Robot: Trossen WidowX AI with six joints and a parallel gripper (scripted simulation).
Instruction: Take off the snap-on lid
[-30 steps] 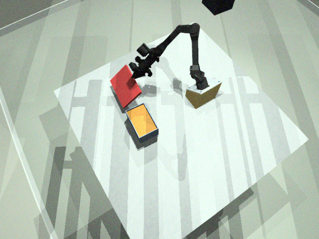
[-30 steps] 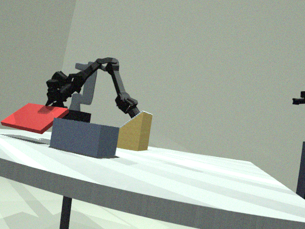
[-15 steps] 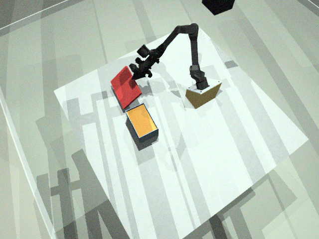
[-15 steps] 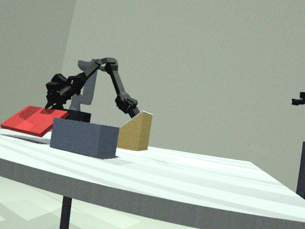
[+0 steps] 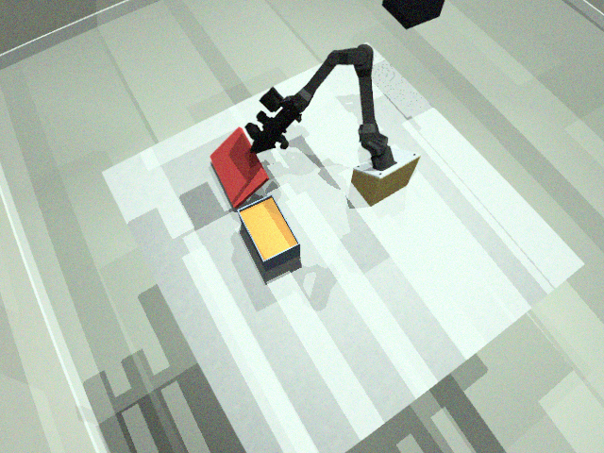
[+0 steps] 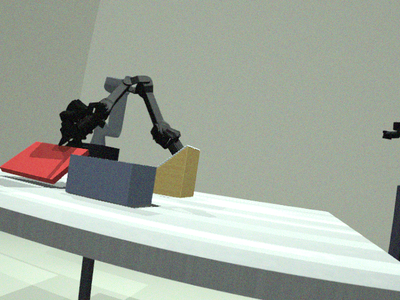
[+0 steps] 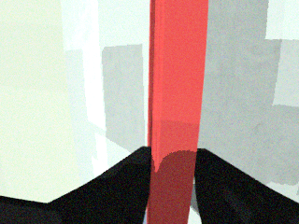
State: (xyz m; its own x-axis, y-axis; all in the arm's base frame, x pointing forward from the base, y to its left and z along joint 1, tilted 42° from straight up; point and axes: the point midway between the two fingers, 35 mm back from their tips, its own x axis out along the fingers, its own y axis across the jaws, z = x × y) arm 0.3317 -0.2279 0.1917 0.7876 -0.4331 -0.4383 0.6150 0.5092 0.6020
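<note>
My gripper tip is now 7 cm short of the red lid and 5 cm above it. The rest, counted from my gripper tip: blue-grey storage box 28 cm to the left, 8 cm ahead, 6 cm below.
</note>
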